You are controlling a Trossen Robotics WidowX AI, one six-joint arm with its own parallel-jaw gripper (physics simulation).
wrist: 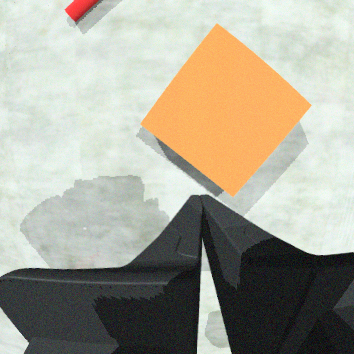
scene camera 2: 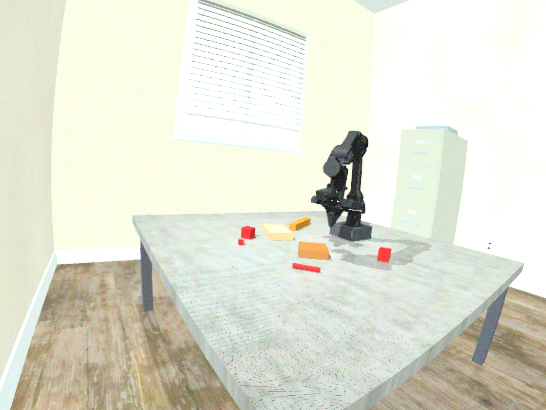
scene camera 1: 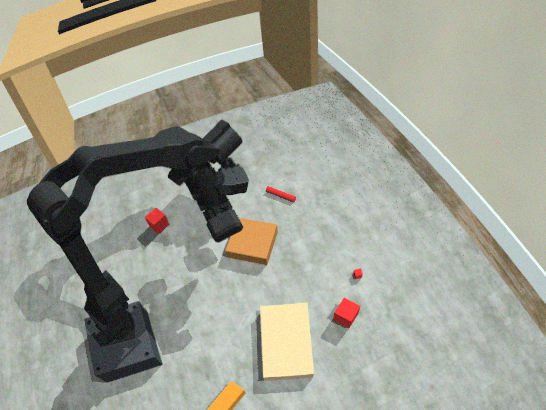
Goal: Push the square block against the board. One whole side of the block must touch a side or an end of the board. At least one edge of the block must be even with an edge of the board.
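Frame: origin at the arm's base, x down, y right, z back, level; centimetres.
Where they show: gripper, fingertip midpoint: (wrist: 198, 202) (scene camera 2: 330, 227); arm's base, origin of the base link: (scene camera 2: 353, 225) (scene camera 1: 119, 328).
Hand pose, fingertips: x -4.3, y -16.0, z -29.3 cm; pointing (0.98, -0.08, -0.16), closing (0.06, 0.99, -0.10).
Observation:
Each offset is from my fingertips to the top centre of the thing.
The orange square block @[dz -5.0, dx +7.0, dy +2.0 cm] (scene camera 1: 253, 239) (scene camera 2: 313, 250) (wrist: 226, 110) lies flat on the table. The cream rectangular board @[dz -3.5, dx +7.0, dy +28.5 cm] (scene camera 1: 286, 340) (scene camera 2: 278, 232) lies flat, apart from the block, with a stretch of table between them. The board does not show in the wrist view. My gripper (scene camera 2: 331, 224) (wrist: 198, 202) is shut and empty, pointing down above the table on the arm-base side of the block. In the wrist view its tips appear just below the block's nearest corner. In scene camera 1 the gripper body covers a small part of the block, and the fingertips are hidden.
A red cube @[dz +16.1, dx +6.0, dy -12.7 cm] (scene camera 1: 157, 220) (scene camera 2: 384, 254) lies on one side; another red cube @[dz -17.3, dx +6.0, dy +27.5 cm] (scene camera 1: 346, 312) (scene camera 2: 248, 232) and a tiny red cube @[dz -24.1, dx +8.3, dy +19.3 cm] (scene camera 1: 357, 273) (scene camera 2: 241, 242) lie beyond the board. A red rod @[dz -16.5, dx +8.5, dy -9.6 cm] (scene camera 1: 280, 194) (scene camera 2: 306, 268) (wrist: 82, 7) lies past the block. An orange-yellow bar @[dz +17.9, dx +6.9, dy +40.7 cm] (scene camera 1: 227, 397) (scene camera 2: 300, 224) lies near the board.

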